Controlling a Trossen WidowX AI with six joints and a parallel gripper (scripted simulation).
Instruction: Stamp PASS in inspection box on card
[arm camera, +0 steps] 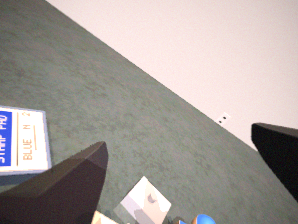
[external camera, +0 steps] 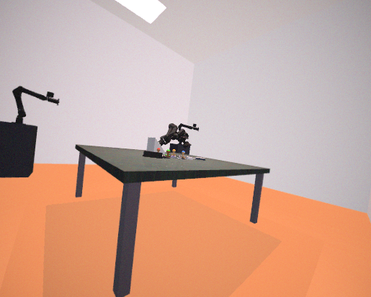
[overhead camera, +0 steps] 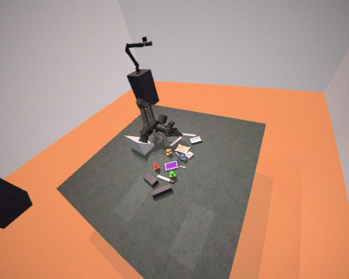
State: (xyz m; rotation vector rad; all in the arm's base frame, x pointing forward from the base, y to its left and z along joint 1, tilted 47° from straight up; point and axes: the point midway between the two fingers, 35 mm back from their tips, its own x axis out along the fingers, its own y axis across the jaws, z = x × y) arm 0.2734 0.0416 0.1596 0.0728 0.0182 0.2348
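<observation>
Right now the green-knobbed stamp is 7 cm ahead of my gripper tip, 26 cm to the right of it and 13 cm below it. From my gripper tip the other things lie so: blue-knobbed stamp: 6 cm ahead, 10 cm to the right, 13 cm below; card: 1 cm behind, 1 cm to the right, 16 cm below; orange-knobbed stamp: 7 cm behind, 11 cm to the right, 13 cm below.
</observation>
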